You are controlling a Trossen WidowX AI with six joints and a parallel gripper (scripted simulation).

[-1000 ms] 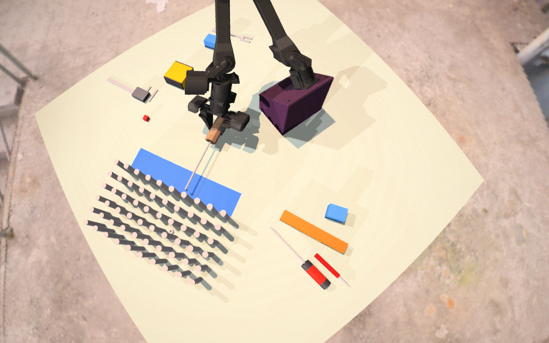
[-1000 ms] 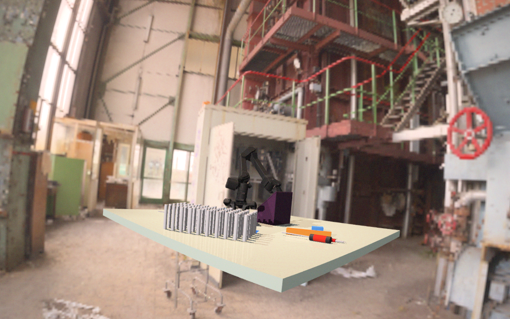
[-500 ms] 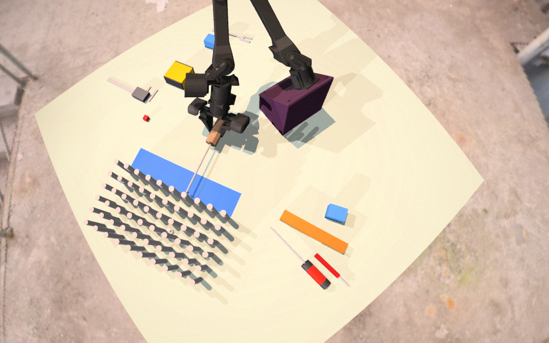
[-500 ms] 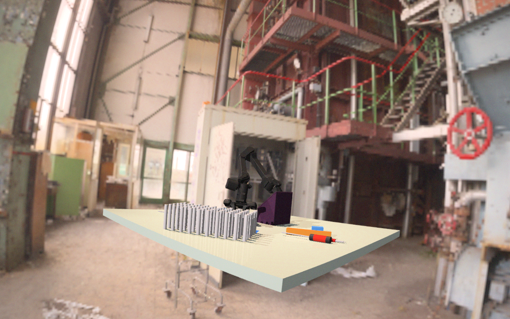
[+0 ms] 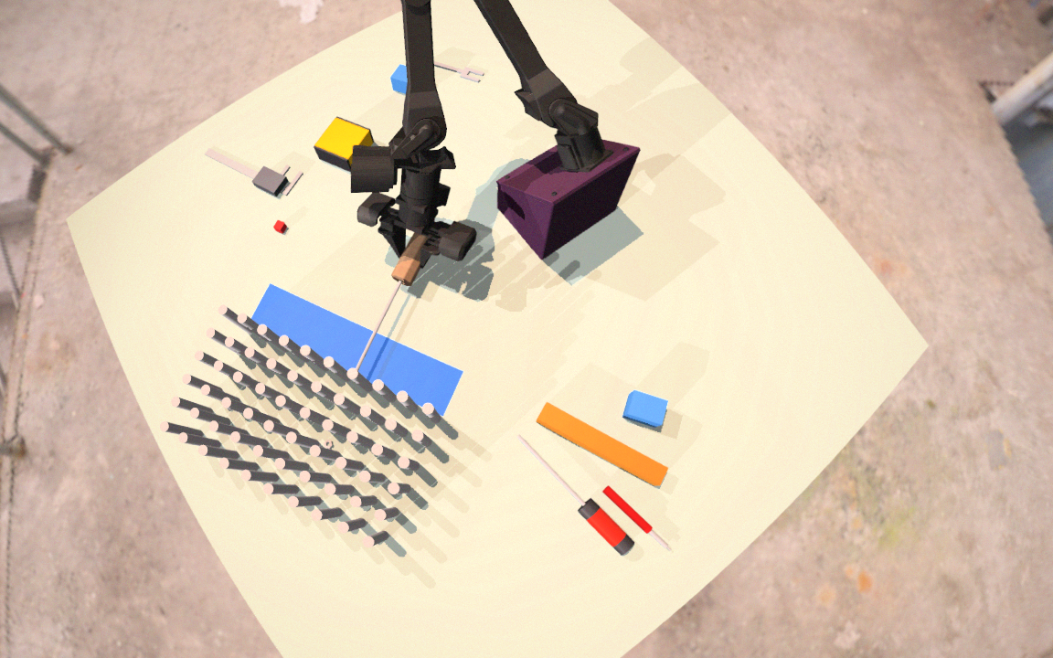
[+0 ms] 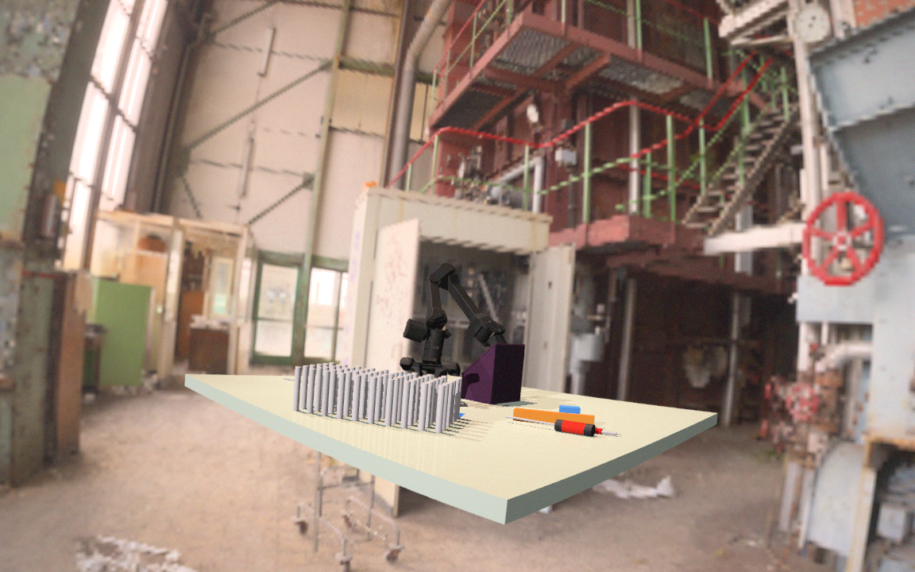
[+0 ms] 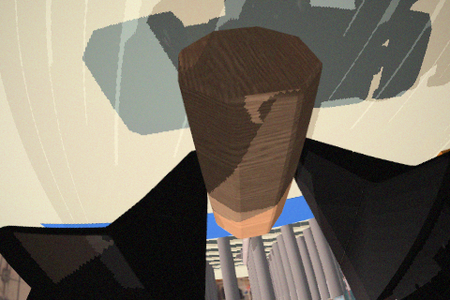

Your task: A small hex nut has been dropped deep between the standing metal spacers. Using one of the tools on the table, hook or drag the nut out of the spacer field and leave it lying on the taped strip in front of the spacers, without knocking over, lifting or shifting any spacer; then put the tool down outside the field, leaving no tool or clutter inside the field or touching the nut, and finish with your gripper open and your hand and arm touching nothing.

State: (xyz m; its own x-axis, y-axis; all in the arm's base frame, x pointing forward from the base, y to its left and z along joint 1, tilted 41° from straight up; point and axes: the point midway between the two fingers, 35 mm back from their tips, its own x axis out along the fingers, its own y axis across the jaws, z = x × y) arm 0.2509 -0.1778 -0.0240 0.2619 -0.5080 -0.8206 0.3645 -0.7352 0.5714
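The blue taped strip is 170 mm ahead of my gripper tip, 20 mm to the left of it and 30 mm below it. Round my gripper tip: yellow block (70 mm behind, 290 mm to the right, 10 mm below); red cube (120 mm ahead, 240 mm to the right, 20 mm below); thin-shafted tool (90 mm ahead, 40 mm to the left).
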